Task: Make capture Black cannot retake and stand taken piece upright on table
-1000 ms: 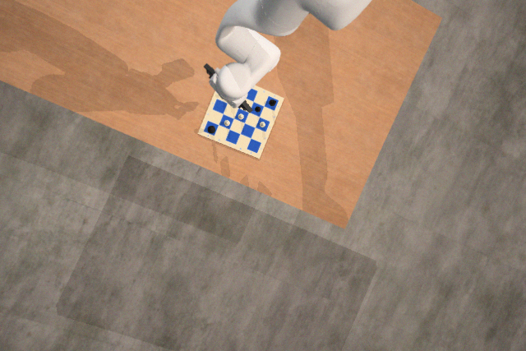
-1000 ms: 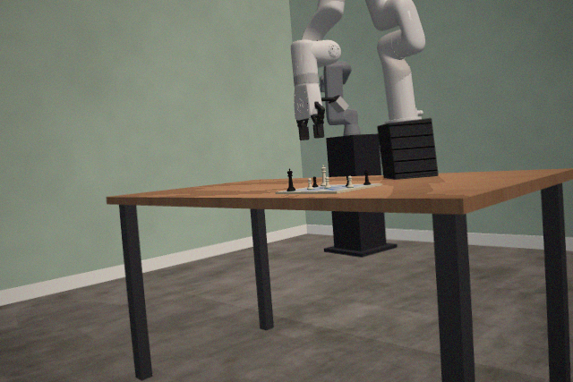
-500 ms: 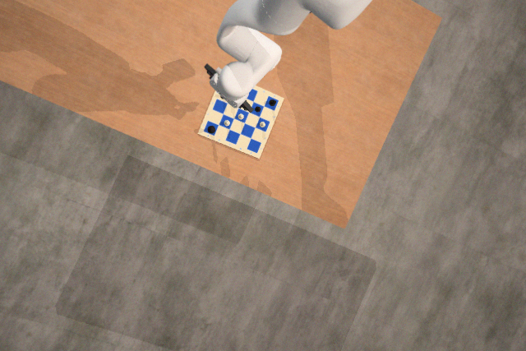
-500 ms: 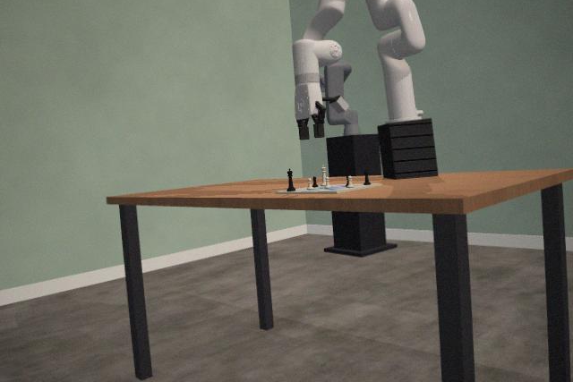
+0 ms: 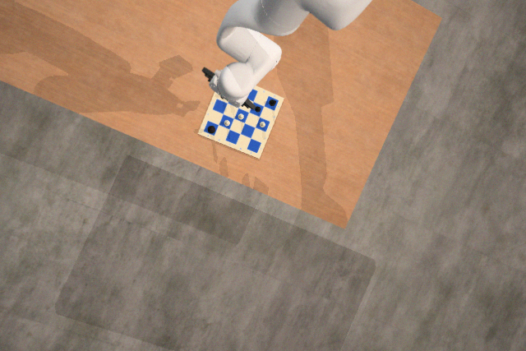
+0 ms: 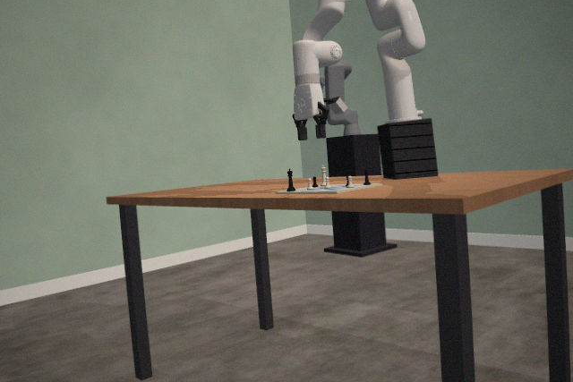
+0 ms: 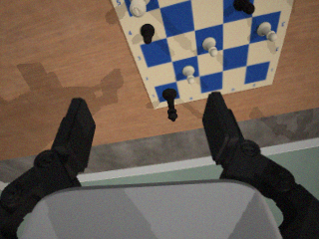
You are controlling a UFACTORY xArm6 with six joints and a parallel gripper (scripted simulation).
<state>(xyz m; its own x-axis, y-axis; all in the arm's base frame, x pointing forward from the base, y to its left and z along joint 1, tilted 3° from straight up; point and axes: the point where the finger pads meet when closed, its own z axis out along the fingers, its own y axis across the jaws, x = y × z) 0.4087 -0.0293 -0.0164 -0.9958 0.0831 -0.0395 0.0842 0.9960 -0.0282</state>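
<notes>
Right now my hand is 40 mm past the tall white piece and 120 mm above it. Round my hand: blue-and-cream chessboard: 20 mm ahead, 80 mm to the left, 160 mm below; tall black piece: 110 mm ahead, 20 mm to the left, 120 mm below.
</notes>
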